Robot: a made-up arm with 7 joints. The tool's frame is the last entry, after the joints. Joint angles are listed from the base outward.
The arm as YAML. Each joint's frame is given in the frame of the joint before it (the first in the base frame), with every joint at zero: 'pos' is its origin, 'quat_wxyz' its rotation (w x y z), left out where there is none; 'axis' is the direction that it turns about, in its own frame. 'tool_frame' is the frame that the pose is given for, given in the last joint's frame.
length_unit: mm
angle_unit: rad
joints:
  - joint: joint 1
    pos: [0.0, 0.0, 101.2]
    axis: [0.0, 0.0, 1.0]
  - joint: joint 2
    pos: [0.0, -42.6, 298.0]
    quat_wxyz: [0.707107, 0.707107, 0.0, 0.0]
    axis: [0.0, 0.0, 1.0]
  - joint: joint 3
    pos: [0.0, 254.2, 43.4]
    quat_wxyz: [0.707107, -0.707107, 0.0, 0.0]
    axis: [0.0, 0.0, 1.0]
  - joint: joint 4
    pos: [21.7, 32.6, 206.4]
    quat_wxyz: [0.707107, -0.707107, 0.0, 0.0]
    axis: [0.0, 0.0, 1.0]
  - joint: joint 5
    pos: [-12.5, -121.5, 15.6]
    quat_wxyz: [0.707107, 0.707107, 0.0, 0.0]
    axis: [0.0, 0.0, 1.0]
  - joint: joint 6
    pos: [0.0, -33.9, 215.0]
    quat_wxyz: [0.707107, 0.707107, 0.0, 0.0]
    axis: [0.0, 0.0, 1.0]
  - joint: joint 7
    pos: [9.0, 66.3, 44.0]
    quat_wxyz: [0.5, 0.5, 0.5, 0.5]
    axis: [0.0, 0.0, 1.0]
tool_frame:
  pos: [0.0, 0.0, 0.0]
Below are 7 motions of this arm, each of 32 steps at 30 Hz.
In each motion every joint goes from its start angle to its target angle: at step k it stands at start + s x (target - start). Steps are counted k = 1, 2, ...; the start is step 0. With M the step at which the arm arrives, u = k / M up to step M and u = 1 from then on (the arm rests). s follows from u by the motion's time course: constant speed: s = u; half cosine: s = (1 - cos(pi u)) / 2; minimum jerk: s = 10 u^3 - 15 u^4 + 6 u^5.
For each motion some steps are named. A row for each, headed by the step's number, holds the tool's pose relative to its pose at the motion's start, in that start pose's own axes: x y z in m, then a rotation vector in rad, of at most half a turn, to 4 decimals.
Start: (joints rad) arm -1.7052 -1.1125 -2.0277 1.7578 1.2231 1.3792 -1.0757
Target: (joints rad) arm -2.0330 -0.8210 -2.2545 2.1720 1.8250 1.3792 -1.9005
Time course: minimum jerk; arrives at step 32
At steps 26, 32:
26: -0.2838 0.1441 0.0000 -0.3424 -0.5779 0.1596
32: -0.2957 0.1467 -0.0049 -0.3590 -0.6081 0.1700

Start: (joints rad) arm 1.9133 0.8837 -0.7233 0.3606 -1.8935 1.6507 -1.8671
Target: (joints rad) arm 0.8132 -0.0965 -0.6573 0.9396 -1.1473 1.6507 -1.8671
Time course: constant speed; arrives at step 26
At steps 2, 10, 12, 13, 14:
2: -0.0137 0.0713 0.0029 -0.0927 0.0115 -0.0234
10: 0.0379 0.3242 -0.0221 -0.3821 0.1772 -0.1699
12: 0.0752 0.3709 -0.0338 -0.4267 0.2436 -0.2175
13: 0.0968 0.3907 -0.0400 -0.4439 0.2797 -0.2426
14: 0.1202 0.4080 -0.0463 -0.4576 0.3174 -0.2684

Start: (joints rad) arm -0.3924 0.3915 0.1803 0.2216 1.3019 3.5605 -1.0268
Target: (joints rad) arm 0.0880 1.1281 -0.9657 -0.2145 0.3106 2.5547 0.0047
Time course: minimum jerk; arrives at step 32
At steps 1, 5, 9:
1: 0.0001 -0.0001 0.0001 0.0003 0.0002 0.0008
5: 0.0107 -0.0126 0.0122 0.0292 0.0205 0.0799
9: 0.0544 -0.0567 0.0618 0.1379 0.1090 0.3578

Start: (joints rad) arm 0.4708 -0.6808 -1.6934 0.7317 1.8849 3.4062 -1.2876
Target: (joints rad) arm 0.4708 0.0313 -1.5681 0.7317 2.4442 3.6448 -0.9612
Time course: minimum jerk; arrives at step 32
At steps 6, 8, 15, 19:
6: 0.0038 -0.0082 0.0151 -0.0474 -0.0418 0.0042
8: 0.0079 -0.0170 0.0323 -0.1013 -0.0880 0.0090
15: 0.0317 -0.0622 0.1478 -0.4469 -0.3567 0.0389
19: 0.0448 -0.0820 0.2352 -0.6919 -0.5247 0.0560

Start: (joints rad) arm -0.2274 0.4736 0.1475 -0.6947 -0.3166 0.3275 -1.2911
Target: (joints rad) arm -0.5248 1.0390 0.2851 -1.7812 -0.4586 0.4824 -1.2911
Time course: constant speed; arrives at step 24
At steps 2, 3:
2: 0.0024 0.0290 -0.0680 -0.1459 0.0275 0.0196
3: 0.0030 0.0403 -0.1026 -0.2184 0.0421 0.0301

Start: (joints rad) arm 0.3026 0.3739 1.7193 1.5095 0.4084 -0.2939 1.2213
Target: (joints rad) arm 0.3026 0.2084 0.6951 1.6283 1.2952 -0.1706 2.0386
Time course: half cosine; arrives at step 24
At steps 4, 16, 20, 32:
4: 0.0269 0.0144 -0.0057 0.0560 -0.0682 0.0984
16: 0.2506 0.2176 -0.0115 0.5904 -0.8945 1.0156
20: 0.2911 0.2834 0.0023 0.7253 -1.1620 1.2074
32: 0.3035 0.3081 0.0087 0.7745 -1.2651 1.2680

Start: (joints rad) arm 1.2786 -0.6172 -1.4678 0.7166 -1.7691 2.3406 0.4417
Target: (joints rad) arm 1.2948 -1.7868 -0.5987 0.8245 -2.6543 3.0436 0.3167
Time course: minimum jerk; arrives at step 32
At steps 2, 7, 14, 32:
2: 0.0018 -0.0007 0.0014 0.0033 0.0038 -0.0020
7: 0.0584 -0.0272 0.0419 0.1106 0.1245 -0.0643
14: 0.3050 -0.1901 0.1507 0.5865 0.6557 -0.3232
32: 0.6740 -0.6094 0.0426 1.5424 1.7254 -0.7250

